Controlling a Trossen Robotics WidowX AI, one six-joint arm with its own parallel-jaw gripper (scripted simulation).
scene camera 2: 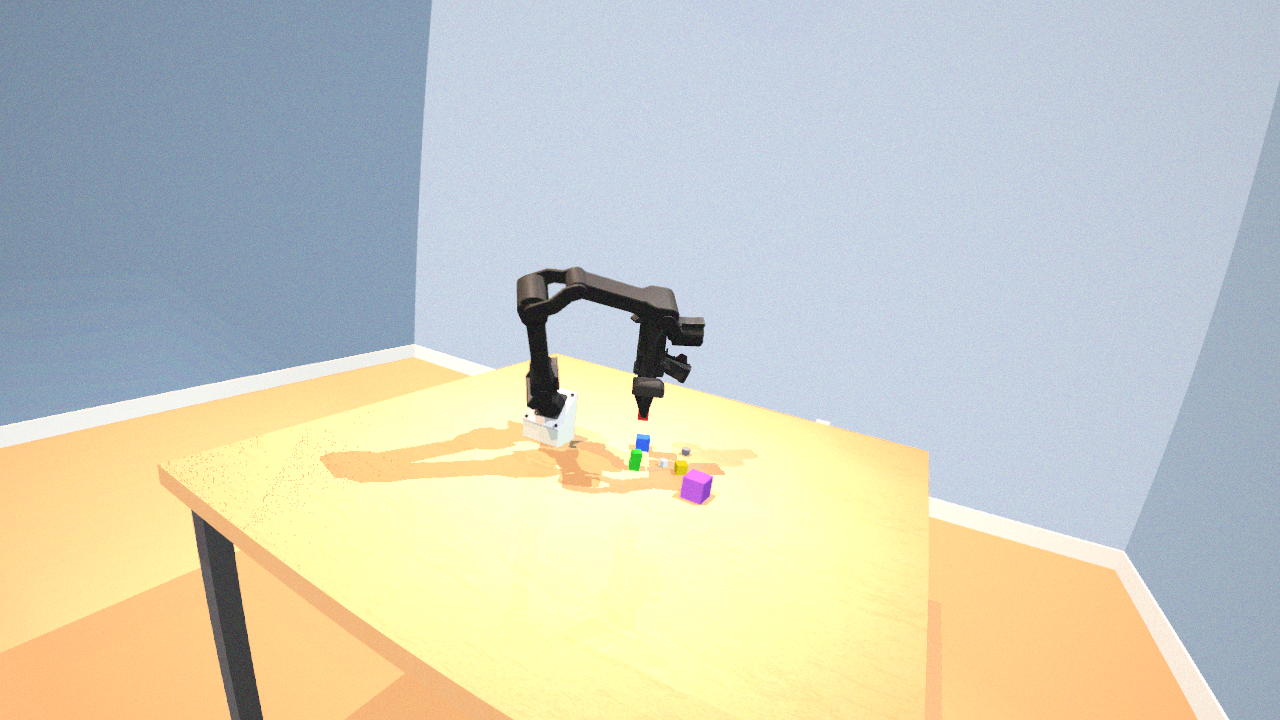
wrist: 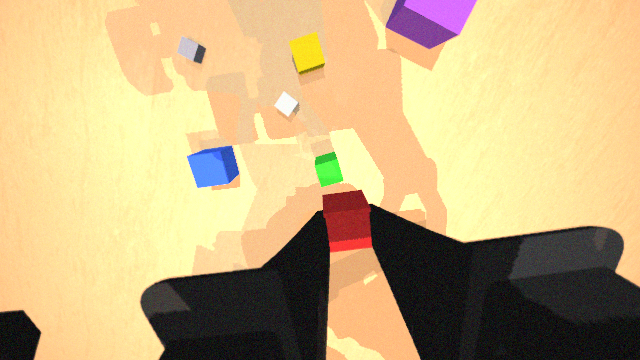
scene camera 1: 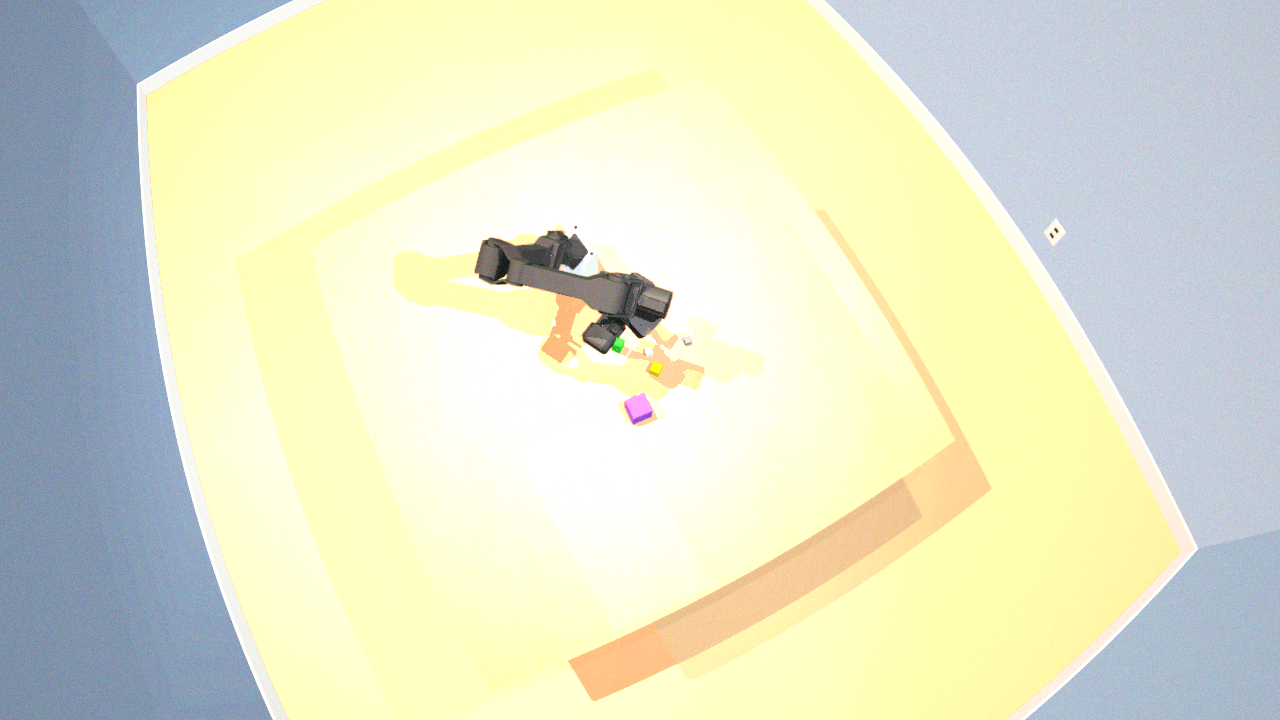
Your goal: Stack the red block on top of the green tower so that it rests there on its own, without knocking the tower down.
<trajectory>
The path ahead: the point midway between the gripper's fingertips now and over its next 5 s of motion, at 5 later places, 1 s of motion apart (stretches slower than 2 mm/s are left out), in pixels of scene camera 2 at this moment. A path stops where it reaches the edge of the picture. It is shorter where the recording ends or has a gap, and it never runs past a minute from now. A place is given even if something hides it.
The gripper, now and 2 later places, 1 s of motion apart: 643, 415; 639, 446; 638, 448
</trajectory>
